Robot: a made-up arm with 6 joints.
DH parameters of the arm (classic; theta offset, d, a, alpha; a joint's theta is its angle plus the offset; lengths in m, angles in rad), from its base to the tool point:
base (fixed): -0.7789 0 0.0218 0
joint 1: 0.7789 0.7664 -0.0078 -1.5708
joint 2: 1.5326 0 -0.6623 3.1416
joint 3: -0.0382 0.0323 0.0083 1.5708
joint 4: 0 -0.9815 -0.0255 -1.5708
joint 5: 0 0.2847 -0.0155 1.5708
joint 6: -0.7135 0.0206 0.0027 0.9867
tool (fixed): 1.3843 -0.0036 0 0
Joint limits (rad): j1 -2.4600..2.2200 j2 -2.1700..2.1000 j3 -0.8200..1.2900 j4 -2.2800..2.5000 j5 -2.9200..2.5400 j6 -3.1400..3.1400
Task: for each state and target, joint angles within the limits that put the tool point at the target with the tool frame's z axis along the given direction. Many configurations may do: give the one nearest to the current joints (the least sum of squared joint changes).
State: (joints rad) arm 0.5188 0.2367 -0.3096 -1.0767 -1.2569 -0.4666
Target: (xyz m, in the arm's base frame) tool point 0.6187 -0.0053 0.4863 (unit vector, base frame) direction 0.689 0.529 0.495
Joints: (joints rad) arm 0.5106 0.3000 -0.7404 -0.6682 -0.9157 0.1670
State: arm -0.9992 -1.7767 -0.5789 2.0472 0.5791 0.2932
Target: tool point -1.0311 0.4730 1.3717 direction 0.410 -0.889 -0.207
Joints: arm -0.3415 -1.8957 -0.0161 2.0165 0.8445 0.6515
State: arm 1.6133 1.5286 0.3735 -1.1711 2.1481 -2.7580
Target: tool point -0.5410 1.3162 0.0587 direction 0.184 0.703 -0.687
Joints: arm 2.1208 1.6979 1.2202 -0.8385 2.5400 -3.1389
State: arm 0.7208 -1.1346 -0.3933 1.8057 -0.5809 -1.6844
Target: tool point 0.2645 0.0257 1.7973 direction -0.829 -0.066 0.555
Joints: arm 0.5170 -0.8923 -0.4791 1.2210 -0.1473 -1.7336
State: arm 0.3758 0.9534 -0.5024 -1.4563 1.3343 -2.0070
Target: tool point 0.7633 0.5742 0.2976 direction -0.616 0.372 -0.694
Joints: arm 0.6396 0.9029 0.0879 -1.7939 1.7595 -2.6936
